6 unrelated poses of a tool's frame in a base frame.
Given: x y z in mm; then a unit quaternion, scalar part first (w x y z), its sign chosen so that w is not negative.
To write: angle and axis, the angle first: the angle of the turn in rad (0 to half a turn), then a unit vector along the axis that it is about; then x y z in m. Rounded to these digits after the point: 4 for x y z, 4 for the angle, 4 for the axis.
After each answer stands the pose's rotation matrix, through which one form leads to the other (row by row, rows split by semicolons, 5 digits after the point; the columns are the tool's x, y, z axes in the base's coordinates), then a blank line. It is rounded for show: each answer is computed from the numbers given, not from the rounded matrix.
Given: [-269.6 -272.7 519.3 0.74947 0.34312 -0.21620 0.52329]
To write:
[1.4471 0.5183 -0.3266 0.7904 -0.2696 -0.2727 0.5193]
0.35886 -0.93273 0.03503; 0.63601 0.21688 -0.74058; 0.68317 0.28804 0.67106

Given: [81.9 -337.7 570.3 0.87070 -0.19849 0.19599 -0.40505]
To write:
[1.0283 -0.4036 0.3985 -0.8236 0.0819 -0.3377 0.5703]
0.59504 0.62755 0.50210; -0.78316 0.59307 0.18688; -0.18050 -0.50442 0.84438

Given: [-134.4 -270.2 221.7 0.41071 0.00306 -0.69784 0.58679]
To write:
[2.2951 0.0034 -0.7654 0.6436 -0.1344 -0.2702 0.2217]
-0.66261 -0.48627 -0.56963; 0.47773 0.31133 -0.82149; 0.57681 -0.81646 0.02602

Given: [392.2 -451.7 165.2 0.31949 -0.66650 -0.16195 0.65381]
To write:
[2.4912 -0.7034 -0.1709 0.6900 0.3922 -0.4517 0.1652]
0.09260 -0.20189 -0.97502; 0.63366 -0.74339 0.21411; -0.76805 -0.63765 0.05909

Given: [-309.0 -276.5 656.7 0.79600 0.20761 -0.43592 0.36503]
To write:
[1.3003 0.3430 -0.7202 0.6031 -0.3090 -0.2765 0.6567]
0.35345 -0.76214 -0.54242; 0.40013 0.64730 -0.64877; 0.84556 0.01227 0.53374

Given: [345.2 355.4 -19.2 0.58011 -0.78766 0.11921 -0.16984]
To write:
[1.9039 -0.9670 0.1464 -0.2085 0.3452 0.3554 -0.0192]
0.91389 0.00926 0.40587; -0.38485 -0.29852 0.87337; 0.12924 -0.95436 -0.26925

